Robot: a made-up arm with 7 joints. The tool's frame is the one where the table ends. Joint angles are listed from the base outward.
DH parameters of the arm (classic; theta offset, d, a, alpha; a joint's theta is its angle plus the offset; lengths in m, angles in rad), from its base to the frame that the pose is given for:
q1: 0 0.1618 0 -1.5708
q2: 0 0 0 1.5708
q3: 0 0.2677 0.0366 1.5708
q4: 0 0 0.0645 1.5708
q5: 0 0.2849 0 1.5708
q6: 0 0 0.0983 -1.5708
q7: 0 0.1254 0 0
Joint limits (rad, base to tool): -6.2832..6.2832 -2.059..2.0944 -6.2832..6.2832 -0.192..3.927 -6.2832..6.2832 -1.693..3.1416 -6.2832..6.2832
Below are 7 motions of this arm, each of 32 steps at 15 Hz.
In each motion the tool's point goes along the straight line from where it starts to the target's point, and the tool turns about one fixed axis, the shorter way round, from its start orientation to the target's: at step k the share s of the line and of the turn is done. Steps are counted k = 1, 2, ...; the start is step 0. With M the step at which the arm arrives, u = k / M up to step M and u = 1 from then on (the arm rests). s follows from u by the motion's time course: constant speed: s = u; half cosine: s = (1 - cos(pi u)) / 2; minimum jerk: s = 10 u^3 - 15 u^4 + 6 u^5.
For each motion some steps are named. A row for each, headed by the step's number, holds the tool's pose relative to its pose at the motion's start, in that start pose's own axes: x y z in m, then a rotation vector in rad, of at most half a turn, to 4 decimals.
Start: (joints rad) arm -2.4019 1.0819 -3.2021 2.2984 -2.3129 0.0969 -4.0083
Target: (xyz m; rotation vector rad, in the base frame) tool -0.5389 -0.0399 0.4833 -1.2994 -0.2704 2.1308
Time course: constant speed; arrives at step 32
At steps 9, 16, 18, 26, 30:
9: 0.0543 -0.0707 -0.0659 0.1198 0.2682 -0.3163
16: 0.0965 -0.1257 -0.1172 0.2131 0.4768 -0.5623
18: 0.1086 -0.1414 -0.1319 0.2397 0.5364 -0.6326
26: 0.1569 -0.2043 -0.1905 0.3462 0.7748 -0.9137
30: 0.1810 -0.2357 -0.2198 0.3995 0.8940 -1.0543

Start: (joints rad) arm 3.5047 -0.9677 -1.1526 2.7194 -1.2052 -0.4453 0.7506
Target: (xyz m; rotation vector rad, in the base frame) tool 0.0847 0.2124 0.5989 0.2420 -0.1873 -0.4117
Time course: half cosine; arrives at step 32
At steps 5, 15, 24, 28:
5: -0.0103 -0.0128 -0.0102 0.0462 -0.0115 0.0412
15: -0.0787 -0.0978 -0.0777 0.3526 -0.0876 0.3145
24: -0.1490 -0.1852 -0.1470 0.6674 -0.1659 0.5952
28: -0.1680 -0.2087 -0.1657 0.7521 -0.1869 0.6707

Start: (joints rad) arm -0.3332 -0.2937 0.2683 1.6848 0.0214 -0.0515 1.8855
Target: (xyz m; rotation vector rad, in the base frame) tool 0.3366 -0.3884 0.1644 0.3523 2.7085 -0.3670
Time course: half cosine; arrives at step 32
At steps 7, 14, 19, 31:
7: 0.0604 0.0495 -0.0199 -0.0837 0.1764 0.1003
14: 0.2143 0.1755 -0.0705 -0.2968 0.6254 0.3556
19: 0.3435 0.2813 -0.1130 -0.4758 1.0025 0.5700
31: 0.5312 0.4350 -0.1747 -0.7357 1.5502 0.8814

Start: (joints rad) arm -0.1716 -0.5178 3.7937 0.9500 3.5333 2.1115 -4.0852
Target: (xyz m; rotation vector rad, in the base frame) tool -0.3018 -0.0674 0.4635 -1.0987 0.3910 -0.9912
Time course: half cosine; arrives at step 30
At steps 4, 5, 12, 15, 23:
4: 0.0098 0.0081 0.0040 -0.0591 0.0269 0.0053
5: 0.0152 0.0125 0.0062 -0.0915 0.0417 0.0082
12: 0.0783 0.0645 0.0319 -0.4720 0.2149 0.0420
15: 0.1133 0.0934 0.0461 -0.6831 0.3110 0.0609
23: 0.1976 0.1628 0.0804 -1.1907 0.5421 0.1061

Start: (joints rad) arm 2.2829 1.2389 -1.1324 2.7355 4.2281 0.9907 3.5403
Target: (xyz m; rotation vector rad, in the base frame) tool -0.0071 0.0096 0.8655 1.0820 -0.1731 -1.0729
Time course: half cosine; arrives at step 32
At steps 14, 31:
14: 0.3134 -0.0935 0.0659 0.4618 0.2626 -0.2070
31: 0.7768 -0.2317 0.1634 1.1446 0.6510 -0.5132

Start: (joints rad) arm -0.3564 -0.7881 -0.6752 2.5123 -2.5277 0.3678 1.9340
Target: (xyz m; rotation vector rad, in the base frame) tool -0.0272 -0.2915 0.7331 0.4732 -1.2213 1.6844
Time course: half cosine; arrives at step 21
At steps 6, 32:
6: -0.0520 -0.0374 -0.0364 0.0385 -0.1774 -0.0140
32: -0.2762 -0.1987 -0.1934 0.2046 -0.9422 -0.0744

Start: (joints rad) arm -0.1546 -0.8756 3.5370 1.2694 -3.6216 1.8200 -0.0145
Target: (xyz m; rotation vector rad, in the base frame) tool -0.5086 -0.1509 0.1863 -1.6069 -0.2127 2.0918
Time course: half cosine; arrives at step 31
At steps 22, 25, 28, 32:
22: -0.0587 0.0176 0.0352 0.3926 0.4453 -0.6763
25: -0.0663 0.0198 0.0397 0.4434 0.5030 -0.7638
28: -0.0711 0.0213 0.0427 0.4759 0.5398 -0.8198
32: -0.0728 0.0218 0.0437 0.4870 0.5525 -0.8390

